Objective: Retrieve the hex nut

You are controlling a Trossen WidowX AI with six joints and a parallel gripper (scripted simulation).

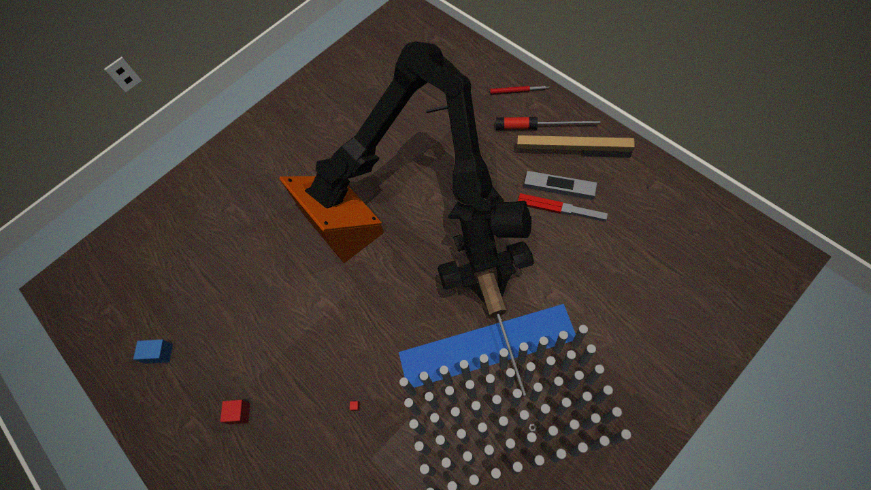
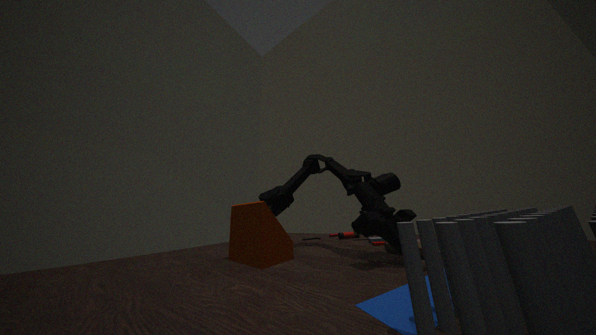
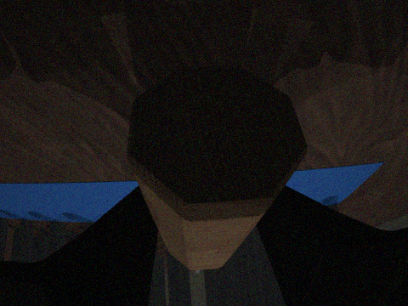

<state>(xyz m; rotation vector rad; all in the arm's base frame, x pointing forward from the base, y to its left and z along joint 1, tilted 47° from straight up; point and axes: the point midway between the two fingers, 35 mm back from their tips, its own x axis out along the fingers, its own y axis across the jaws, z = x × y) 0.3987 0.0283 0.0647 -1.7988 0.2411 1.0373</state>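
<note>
Right now my gripper tip is 50 mm short of the blue taped strip, 80 mm to the left of it and 30 mm above it. From my gripper tip the other things lie so: grey block 40 mm behind, 320 mm to the left, 10 mm below; then wooden-handled rod 80 mm ahead, 60 mm to the right; then hex nut 210 mm ahead, 160 mm to the right, 20 mm below.
</note>
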